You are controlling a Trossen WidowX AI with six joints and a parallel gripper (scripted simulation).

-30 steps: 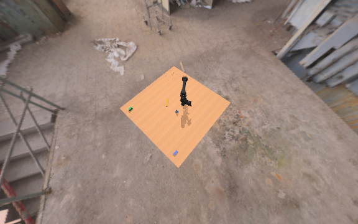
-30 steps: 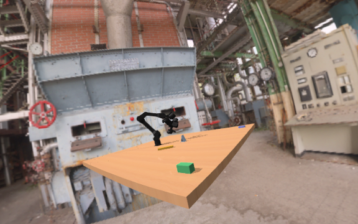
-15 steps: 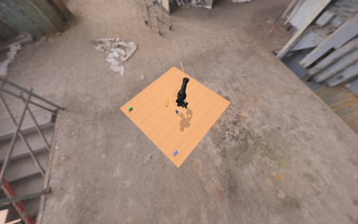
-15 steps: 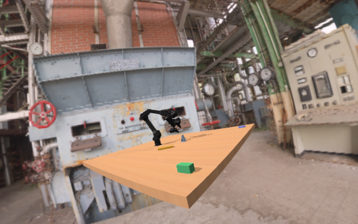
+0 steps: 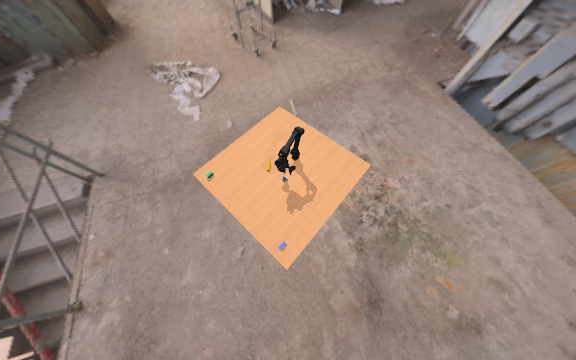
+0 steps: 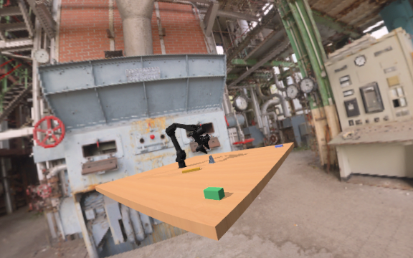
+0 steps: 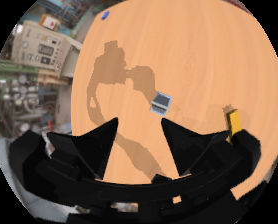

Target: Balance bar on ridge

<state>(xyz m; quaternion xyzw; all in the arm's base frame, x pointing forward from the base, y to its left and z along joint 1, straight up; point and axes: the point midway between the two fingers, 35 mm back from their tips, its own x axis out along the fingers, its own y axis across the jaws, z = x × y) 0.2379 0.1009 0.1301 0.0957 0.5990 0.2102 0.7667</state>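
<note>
The yellow bar is 260 mm to the right of my gripper tip, 90 mm below it and 10 mm ahead of it. From my gripper tip the other things lie so: small blue block (500 mm ahead, 380 mm to the left, 90 mm below); then green block (620 mm to the right, 500 mm ahead, 80 mm below).
</note>
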